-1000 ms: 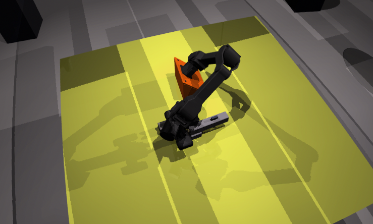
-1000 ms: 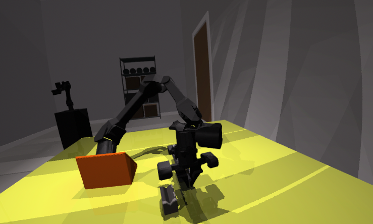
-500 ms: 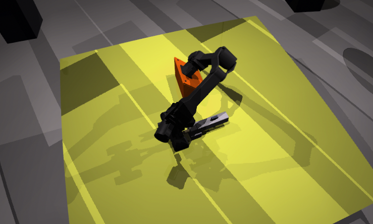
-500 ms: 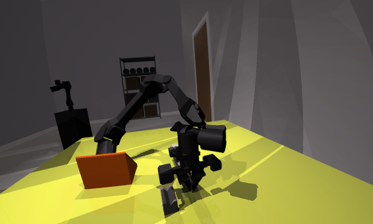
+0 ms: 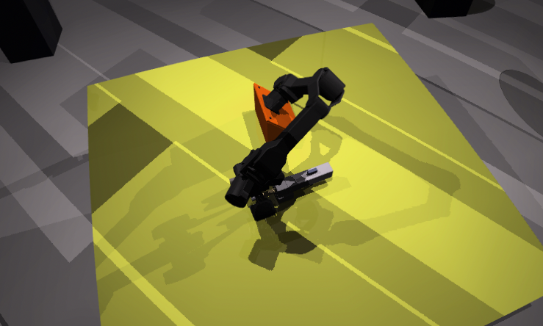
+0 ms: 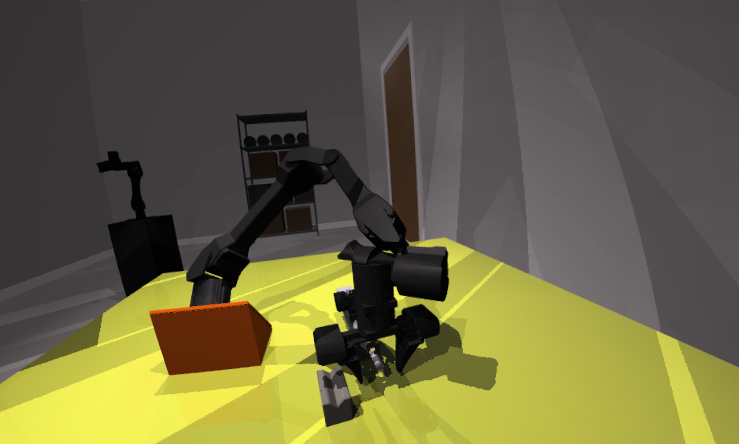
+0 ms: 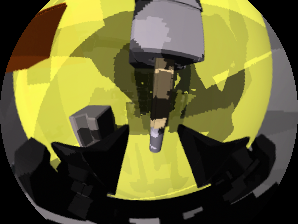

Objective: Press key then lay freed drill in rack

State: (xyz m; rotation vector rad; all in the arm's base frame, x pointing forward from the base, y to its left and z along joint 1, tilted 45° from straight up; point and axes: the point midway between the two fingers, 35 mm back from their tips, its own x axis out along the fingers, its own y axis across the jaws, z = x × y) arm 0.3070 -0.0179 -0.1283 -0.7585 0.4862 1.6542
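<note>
The drill lies 10 mm behind my gripper tip, 50 mm to the left of it and 30 mm above it. Also, from my gripper tip: dark key (40 mm behind, 180 mm to the left, 40 mm above); grey v-grooved rack (70 mm behind, 30 mm to the right); grey housing block (30 mm behind, 150 mm to the left, 30 mm above).
</note>
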